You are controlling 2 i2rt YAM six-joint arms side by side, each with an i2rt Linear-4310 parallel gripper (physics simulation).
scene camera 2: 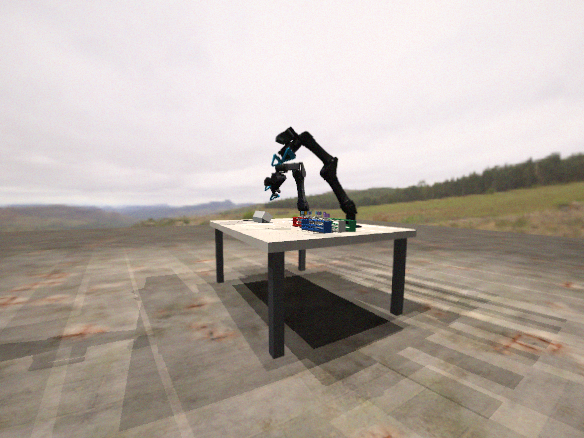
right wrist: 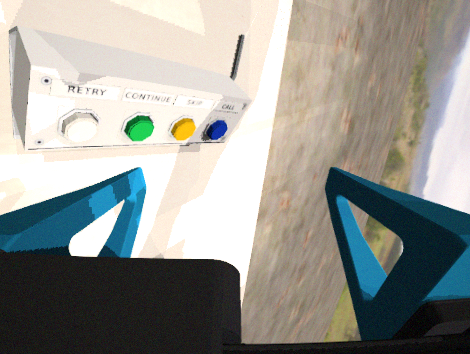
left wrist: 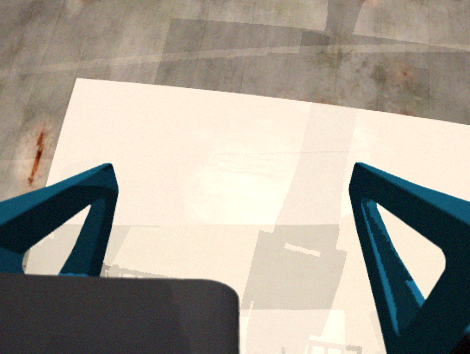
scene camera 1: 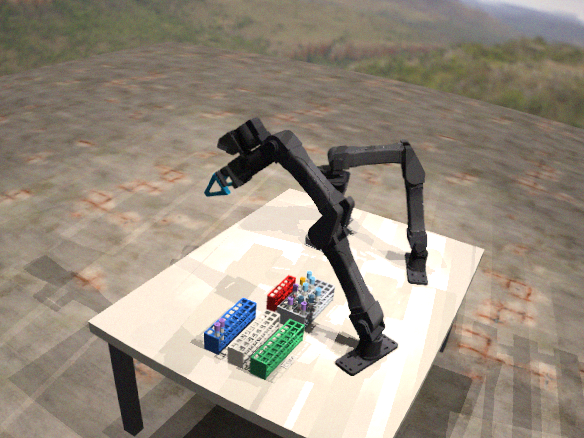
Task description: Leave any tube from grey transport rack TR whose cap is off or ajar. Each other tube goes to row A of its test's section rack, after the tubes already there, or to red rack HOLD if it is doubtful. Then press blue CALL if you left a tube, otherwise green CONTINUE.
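Places are measured from the left arm's base along level axes (x down, y back, z left), in centimetres.
Pixels of known places: left gripper, between the fingertips: (scene camera 2: 276,163) (left wrist: 233,175) (scene camera 1: 213,190); right gripper, between the fingertips: (scene camera 2: 267,195) (right wrist: 235,177); left arm's base, origin of its link: (scene camera 1: 367,355); right arm's base, origin of its link: (scene camera 1: 415,269).
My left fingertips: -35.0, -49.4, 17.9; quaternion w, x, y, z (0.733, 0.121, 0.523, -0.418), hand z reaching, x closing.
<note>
Ahead of a thing's pixels: the offset from my left fingertips to its top centre, as dx, dy, dz. "pt": to the spot under its first point.
Grey transport rack TR {pt +30.5, +27.8, -8.9} (scene camera 1: 293,316) holds several tubes with purple, light blue, dark blue and orange caps; how the caps sit is too small to tell. Red rack HOLD (scene camera 1: 272,301) stands beside it. A blue rack {pt +32.0, +23.7, +15.8} (scene camera 1: 213,344) holds two purple-capped tubes at its near end. A white rack {pt +31.3, +31.7, +13.8} (scene camera 1: 237,356) and a green rack {pt +31.5, +38.6, +11.6} (scene camera 1: 260,368) show no tubes. Green CONTINUE {+27.5, -2.0, -54.8} (right wrist: 139,128) and blue CALL {+27.5, -4.8, -64.4} (right wrist: 217,130) are on the button box {+26.6, -5.1, -56.4} (right wrist: 150,75) (scene camera 2: 261,216). My left gripper (scene camera 1: 217,193) (left wrist: 233,175) is open and empty, high above the table. My right gripper (right wrist: 235,177) (scene camera 2: 271,194) is open and empty, raised near the box.
White RETRY {+27.5, -0.6, -50.0} (right wrist: 79,126) and yellow SKIP {+27.5, -3.4, -59.6} (right wrist: 183,129) share the box. The left arm (scene camera 1: 310,175) crosses in front of the right arm (scene camera 1: 370,155) in scene camera 1 and hides its gripper and the box. The table edge (left wrist: 250,94) shows in the left wrist view.
</note>
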